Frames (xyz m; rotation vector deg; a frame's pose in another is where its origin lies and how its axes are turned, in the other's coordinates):
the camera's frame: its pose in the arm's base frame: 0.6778 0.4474 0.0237 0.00 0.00 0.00
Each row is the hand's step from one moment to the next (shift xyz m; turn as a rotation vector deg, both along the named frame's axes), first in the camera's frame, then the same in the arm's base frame.
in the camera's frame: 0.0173 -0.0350 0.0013 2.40 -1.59 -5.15
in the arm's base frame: 0.0173 -0.0350 0.0013 2.40 -1.59 -5.15
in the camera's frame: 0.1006 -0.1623 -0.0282 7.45 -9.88 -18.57
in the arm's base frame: 0.1006 -0.1623 -0.0282 7.45 -9.88 -18.57
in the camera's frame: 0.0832 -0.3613 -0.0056 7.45 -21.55 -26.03
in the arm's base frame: 0.0832 -0.3613 -0.0056 7.45 -21.55 -26.03
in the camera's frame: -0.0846 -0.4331 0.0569 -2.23 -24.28 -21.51
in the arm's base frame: -0.0846 -0.4331 0.0569 -2.23 -24.28 -21.51
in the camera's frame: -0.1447 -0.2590 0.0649 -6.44 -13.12 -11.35
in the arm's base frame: -0.1447 -0.2590 0.0649 -6.44 -13.12 -11.35
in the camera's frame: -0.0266 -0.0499 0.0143 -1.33 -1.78 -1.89
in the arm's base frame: -0.0266 -0.0499 0.0143 -1.33 -1.78 -1.89
